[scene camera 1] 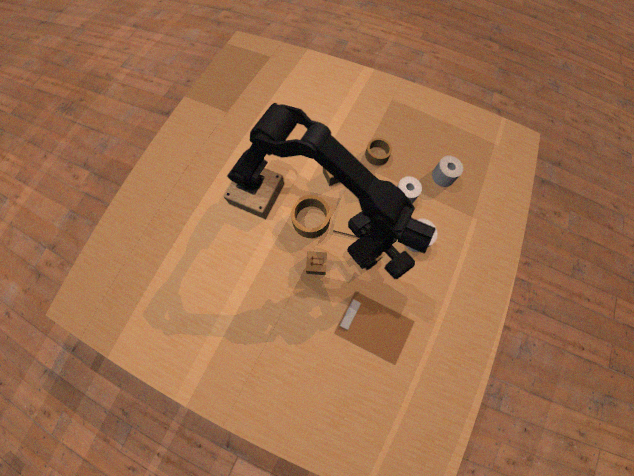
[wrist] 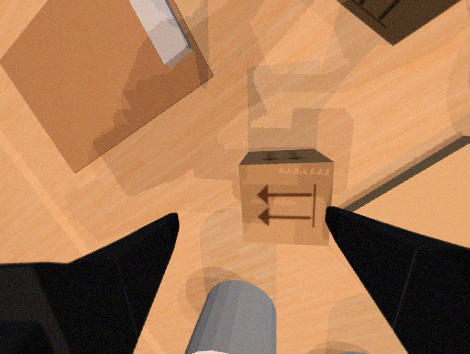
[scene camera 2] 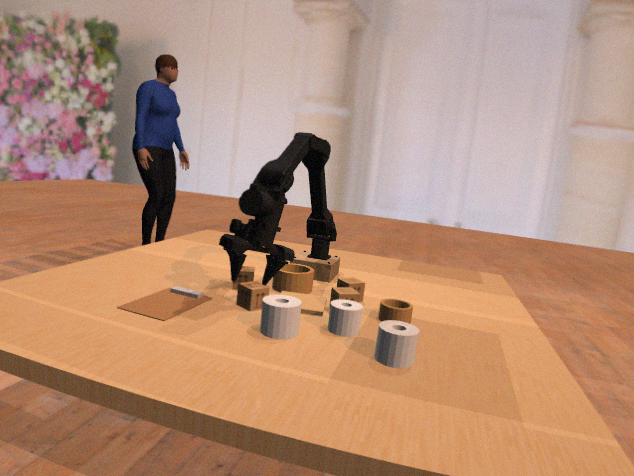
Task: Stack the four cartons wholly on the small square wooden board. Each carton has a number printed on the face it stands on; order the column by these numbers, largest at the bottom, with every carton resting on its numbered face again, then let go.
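Places are measured from the arm's base along level axes (x ahead, y left, z up), in centimetres.
Pixels of known places: gripper, fingertip midpoint: point(wrist: 252, 216) point(scene camera 2: 248, 283); arm's base, link origin: point(scene camera 1: 250, 182) point(scene camera 2: 319, 256).
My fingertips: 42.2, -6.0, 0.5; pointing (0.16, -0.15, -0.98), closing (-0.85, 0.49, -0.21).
Ahead of a thing's pixels: the offset from my fingertips to its top centre, as dx, dy, dz.
My gripper point(scene camera 1: 381, 259) point(scene camera 2: 249, 282) point(wrist: 252, 216) is open and empty, pointing down above one carton @[-1.8, +0.6, -0.7] point(scene camera 2: 252, 295) point(wrist: 285, 200). In the wrist view this carton lies between the fingertips in the picture, close to the right one, its arrows pointing left; the arm hides it in scene camera 1. A second carton @[-14.4, -7.7, -0.8] point(scene camera 1: 316, 262) point(scene camera 2: 245, 274) point(wrist: 400, 17) stands behind it, nearer the big ring. Two more cartons @[-10.8, +21.2, -0.8] point(scene camera 2: 345, 293) @[-21.3, +20.6, -0.8] point(scene camera 2: 353, 284) stand close together beyond the board. The square wooden board @[-9.4, +10.6, -5.0] point(scene camera 2: 312, 305) point(wrist: 430, 190) bears no carton in the visible part. Numbered faces are hidden.
A large wooden ring @[-21.7, +4.1, -0.3] point(scene camera 1: 310, 233) point(scene camera 2: 292, 281) stands beside the board. White rolls @[+9.5, +11.7, +0.7] point(scene camera 2: 280, 320) @[+1.7, +23.9, -0.2] point(scene camera 2: 345, 320) @[+11.3, +36.0, +0.3] point(scene camera 2: 397, 348) stand at its other side, one near the gripper. A small ring @[-11.4, +33.9, -2.0] point(scene camera 1: 377, 159) point(scene camera 2: 395, 313) stands farther off. A brown clipboard @[+7.5, -17.0, -5.0] point(scene camera 1: 378, 333) point(scene camera 2: 153, 305) point(wrist: 60, 90) lies near the carton.
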